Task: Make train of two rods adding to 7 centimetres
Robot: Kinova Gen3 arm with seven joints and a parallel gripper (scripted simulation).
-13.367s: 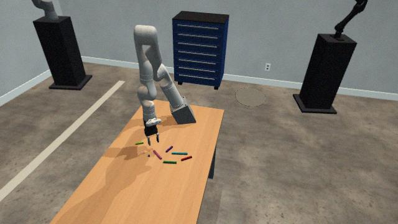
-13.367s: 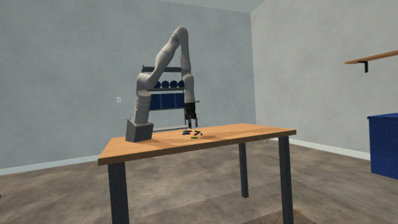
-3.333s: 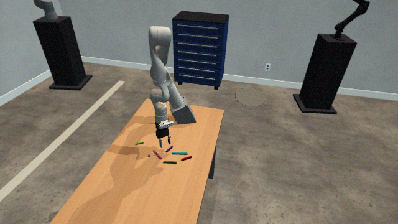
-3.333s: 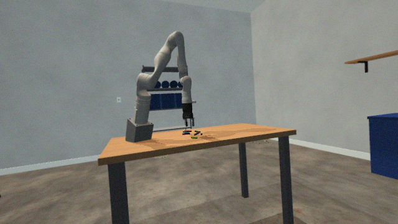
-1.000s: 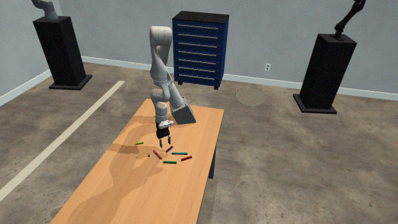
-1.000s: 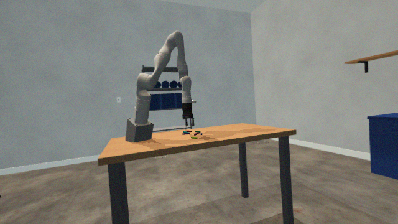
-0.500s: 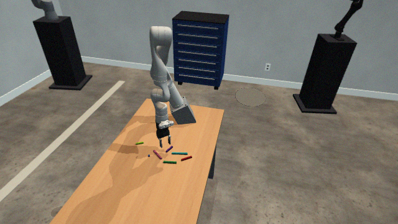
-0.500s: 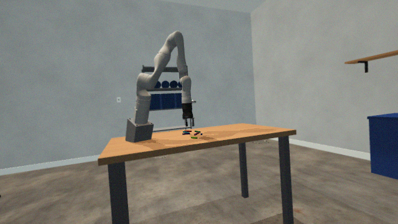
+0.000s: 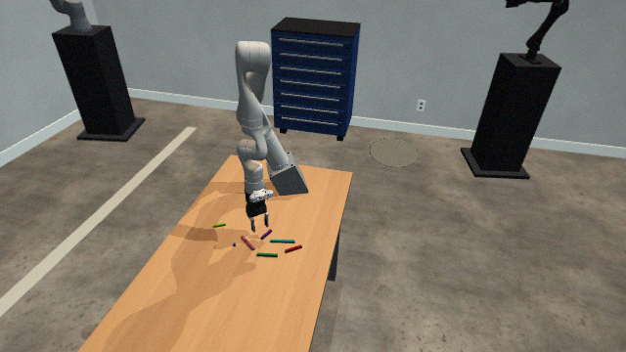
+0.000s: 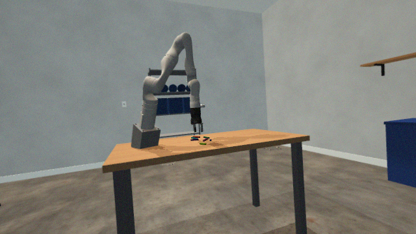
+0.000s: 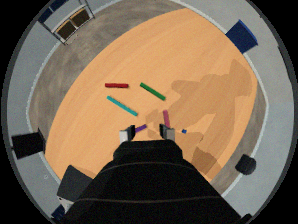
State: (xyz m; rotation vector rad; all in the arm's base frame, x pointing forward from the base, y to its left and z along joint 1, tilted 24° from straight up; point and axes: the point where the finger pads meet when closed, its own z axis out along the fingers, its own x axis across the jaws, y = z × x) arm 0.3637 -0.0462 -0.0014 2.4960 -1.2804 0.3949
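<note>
Right now my hand is 4 cm short of the blue rod, 10 cm to the left of it and 7 cm above it. Also, from my hand: turquoise rod (1 cm ahead, 9 cm to the left, 7 cm below); then purple rod (3 cm behind, 2 cm to the left, 7 cm below); then pink rod (3 cm ahead, 5 cm to the right, 7 cm below).
</note>
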